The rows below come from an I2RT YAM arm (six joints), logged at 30 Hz.
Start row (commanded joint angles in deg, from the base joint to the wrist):
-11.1, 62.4, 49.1, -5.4, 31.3, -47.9
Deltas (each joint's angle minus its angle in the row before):
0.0, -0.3, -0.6, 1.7, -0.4, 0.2
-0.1, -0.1, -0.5, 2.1, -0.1, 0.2
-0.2, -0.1, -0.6, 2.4, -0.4, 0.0
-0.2, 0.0, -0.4, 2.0, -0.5, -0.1
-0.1, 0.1, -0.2, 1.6, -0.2, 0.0
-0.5, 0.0, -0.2, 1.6, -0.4, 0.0
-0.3, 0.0, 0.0, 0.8, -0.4, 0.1
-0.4, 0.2, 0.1, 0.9, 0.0, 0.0
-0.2, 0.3, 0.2, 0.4, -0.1, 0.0
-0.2, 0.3, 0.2, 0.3, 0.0, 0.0
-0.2, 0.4, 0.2, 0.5, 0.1, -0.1
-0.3, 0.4, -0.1, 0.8, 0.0, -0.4
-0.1, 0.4, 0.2, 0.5, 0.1, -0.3
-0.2, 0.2, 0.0, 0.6, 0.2, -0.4
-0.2, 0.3, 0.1, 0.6, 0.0, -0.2
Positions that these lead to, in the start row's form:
-11.1, 62.1, 48.5, -3.7, 30.9, -47.7
-11.2, 62.0, 48.0, -1.6, 30.8, -47.5
-11.4, 61.9, 47.4, 0.8, 30.4, -47.5
-11.6, 61.9, 47.0, 2.8, 29.9, -47.6
-11.7, 62.0, 46.8, 4.4, 29.7, -47.6
-12.2, 62.0, 46.6, 6.0, 29.3, -47.6
-12.5, 62.0, 46.6, 6.8, 28.9, -47.5
-12.9, 62.2, 46.7, 7.7, 28.9, -47.5
-13.1, 62.5, 46.9, 8.1, 28.8, -47.5
-13.3, 62.8, 47.1, 8.4, 28.8, -47.5
-13.5, 63.2, 47.3, 8.9, 28.9, -47.6
-13.8, 63.6, 47.2, 9.7, 28.9, -48.0
-13.9, 64.0, 47.4, 10.2, 29.0, -48.3
-14.1, 64.2, 47.4, 10.8, 29.2, -48.7
-14.3, 64.5, 47.5, 11.4, 29.2, -48.9

